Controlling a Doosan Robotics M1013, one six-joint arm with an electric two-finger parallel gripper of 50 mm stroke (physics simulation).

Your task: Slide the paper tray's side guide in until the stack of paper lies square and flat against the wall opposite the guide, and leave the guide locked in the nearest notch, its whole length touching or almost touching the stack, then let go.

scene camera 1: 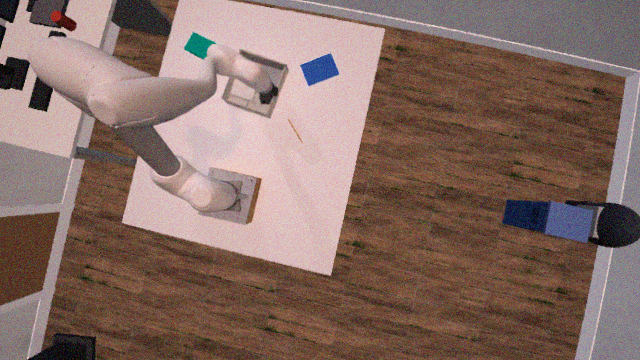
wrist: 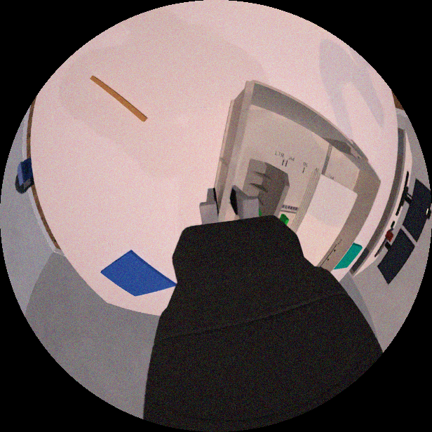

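The grey paper tray stands on the white table. The white paper stack lies in it, near the wall on the right of the wrist view; I cannot tell if it is square. The grey ribbed side guide, with a green tab near its foot, stands upright, apart from the stack; in the scene view the arm hides it. My gripper straddles the tray wall opposite the stack, one finger outside and one inside, and appears shut on that wall. The guide is beyond the inner finger.
A blue flat block and a teal one lie on either side of the tray. An orange stick lies nearby. The arm's base plate is on the same table.
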